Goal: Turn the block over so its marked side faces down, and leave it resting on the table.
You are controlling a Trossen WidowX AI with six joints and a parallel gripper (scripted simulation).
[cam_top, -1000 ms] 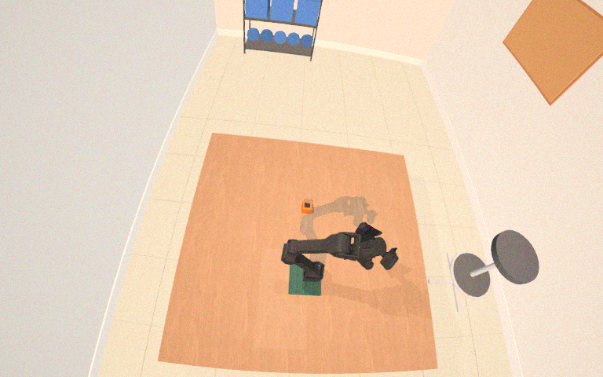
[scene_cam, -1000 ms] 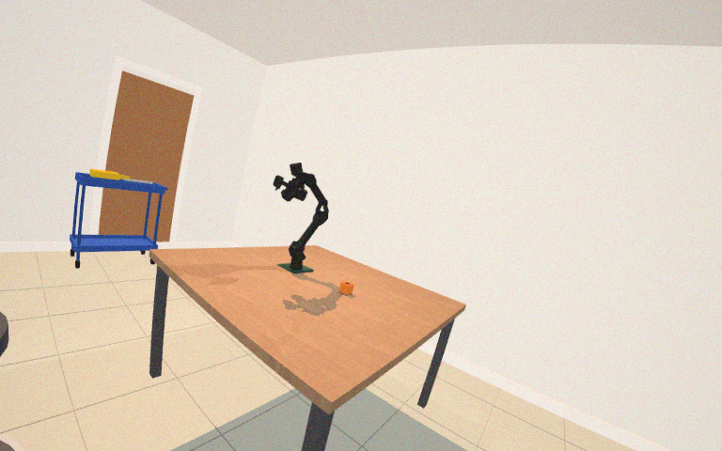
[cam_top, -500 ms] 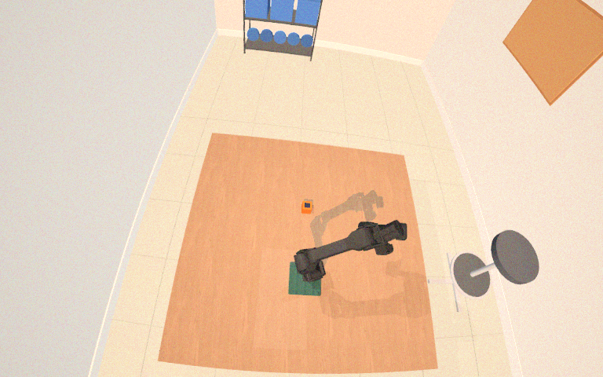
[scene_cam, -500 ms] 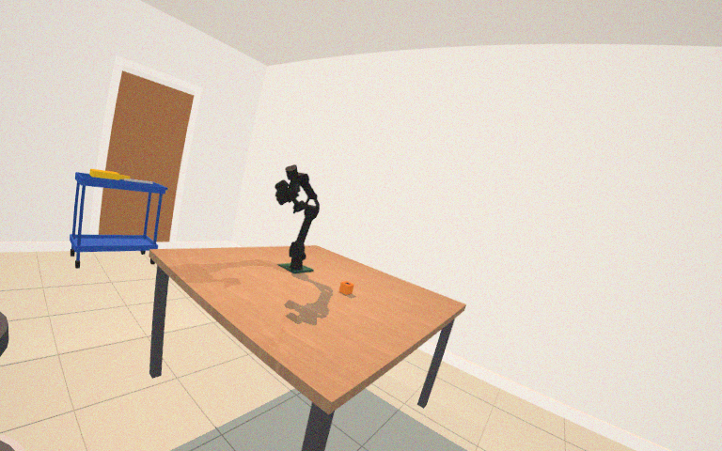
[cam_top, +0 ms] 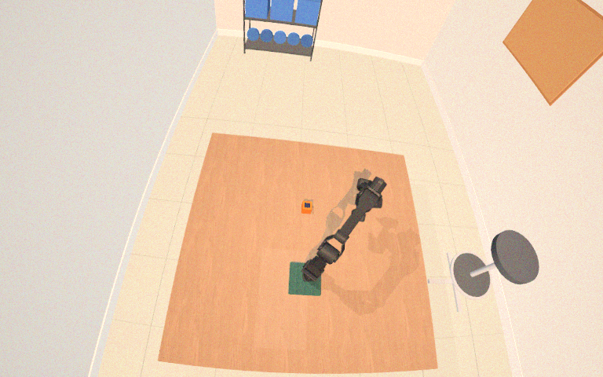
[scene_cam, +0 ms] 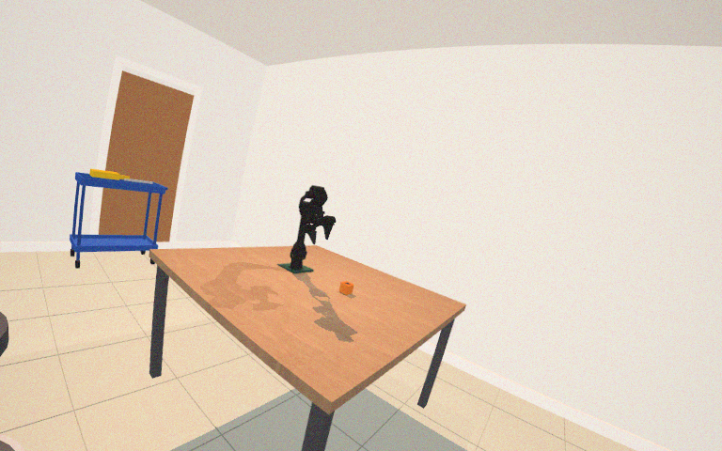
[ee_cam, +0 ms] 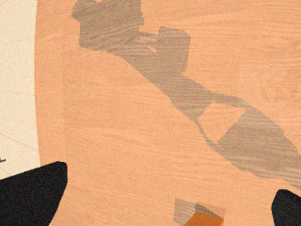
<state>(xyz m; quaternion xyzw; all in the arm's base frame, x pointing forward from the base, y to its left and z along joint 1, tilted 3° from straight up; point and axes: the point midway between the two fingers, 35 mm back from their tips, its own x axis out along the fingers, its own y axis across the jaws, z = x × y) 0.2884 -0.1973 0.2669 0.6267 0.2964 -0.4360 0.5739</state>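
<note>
My gripper tip is now 22 cm above the block, 20 cm to the right of it and 7 cm short of it.
</note>
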